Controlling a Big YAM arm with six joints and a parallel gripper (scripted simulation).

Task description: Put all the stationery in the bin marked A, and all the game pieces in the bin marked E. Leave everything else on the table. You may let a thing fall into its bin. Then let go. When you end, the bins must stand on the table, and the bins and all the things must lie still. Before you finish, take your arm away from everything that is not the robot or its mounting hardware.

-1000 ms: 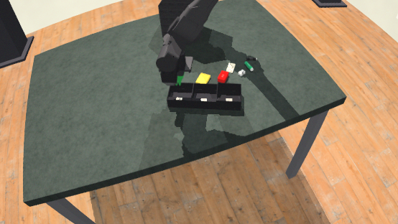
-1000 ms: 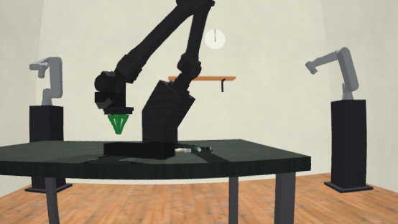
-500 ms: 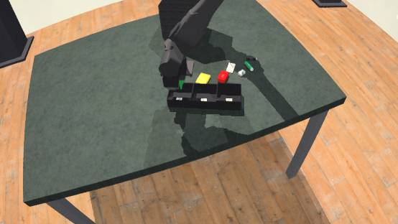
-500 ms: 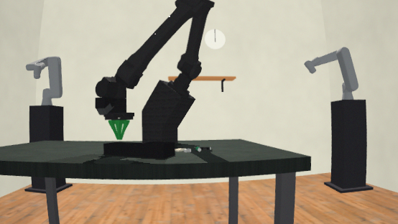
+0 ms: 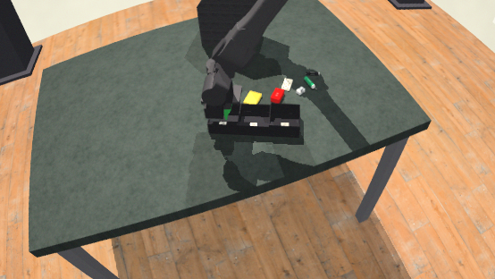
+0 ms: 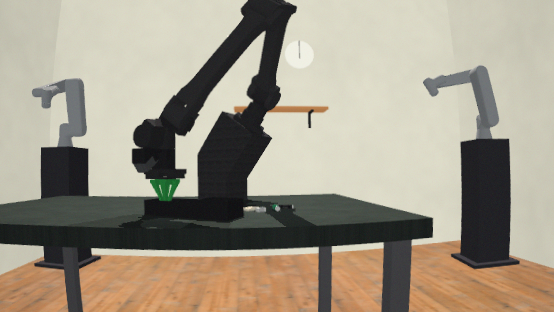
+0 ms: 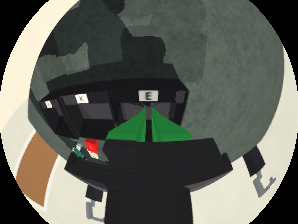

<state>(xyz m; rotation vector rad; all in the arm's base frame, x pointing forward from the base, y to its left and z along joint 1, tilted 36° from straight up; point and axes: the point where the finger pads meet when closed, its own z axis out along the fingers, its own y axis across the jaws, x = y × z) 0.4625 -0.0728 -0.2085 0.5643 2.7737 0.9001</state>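
Right now my hand is 8 cm to the right of the bin row, 2 cm short of it and 1 cm above it. Round my hand: red block: 18 cm to the left, 7 cm behind, 2 cm below; then yellow block: 10 cm to the left, 7 cm behind, 2 cm below; then white die: 22 cm to the left, 11 cm behind, 2 cm below.
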